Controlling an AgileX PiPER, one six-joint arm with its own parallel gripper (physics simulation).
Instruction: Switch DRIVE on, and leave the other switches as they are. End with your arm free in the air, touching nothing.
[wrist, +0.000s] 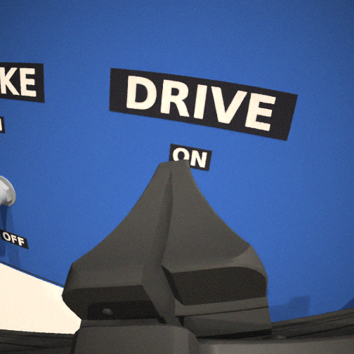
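The black DRIVE label (202, 104) is in the upper middle of the wrist view, with its small ON label (190, 157) below it. My gripper (176, 177) is shut, with its tips together over the lower left edge of the ON label in the view. The DRIVE switch's lever is hidden behind the gripper, so its position and any contact with the fingers cannot be told.
At the left edge, part of a neighbouring switch (6, 192) shows on the blue panel (280, 210), between a label ending in KE (21, 82) and an OFF label (13, 238). A pale surface (35, 305) lies beyond the panel's lower left edge.
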